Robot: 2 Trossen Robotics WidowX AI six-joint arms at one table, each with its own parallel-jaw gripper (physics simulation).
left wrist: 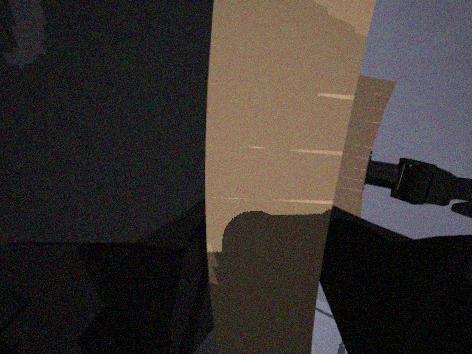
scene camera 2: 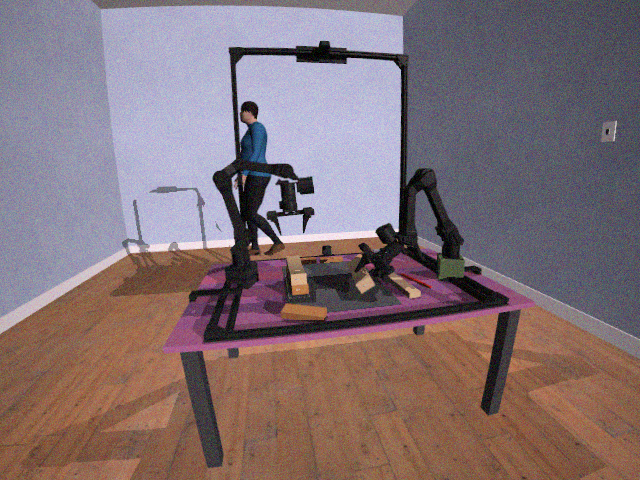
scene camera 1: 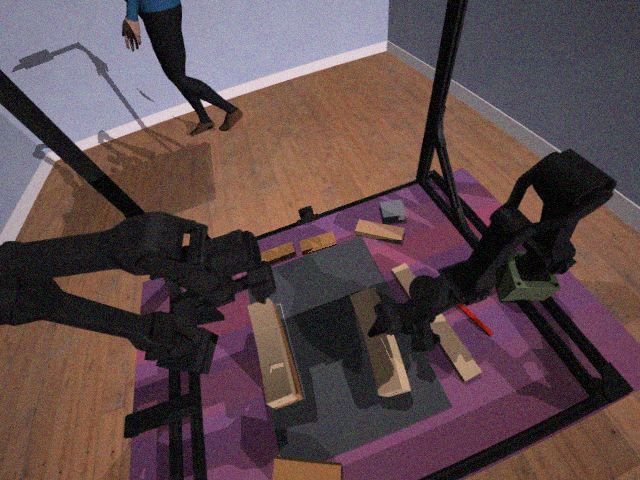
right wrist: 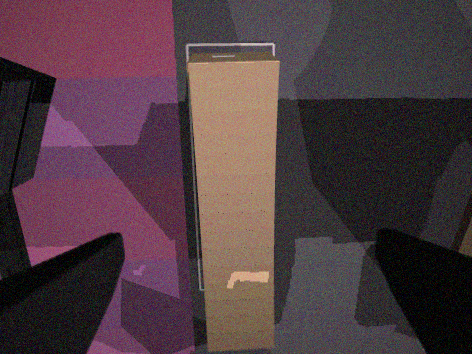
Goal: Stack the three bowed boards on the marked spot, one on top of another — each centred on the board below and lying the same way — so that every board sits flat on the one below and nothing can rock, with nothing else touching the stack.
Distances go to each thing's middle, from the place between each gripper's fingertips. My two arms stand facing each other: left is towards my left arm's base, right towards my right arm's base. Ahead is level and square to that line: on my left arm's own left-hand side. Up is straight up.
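Long pale strip (scene camera 1: pixel 460 359): 160 mm to the left of my left hand, 20 mm behind, 30 mm below.
From my right hand, the strip: 40 mm ahead, 420 mm to the left, 190 mm below.
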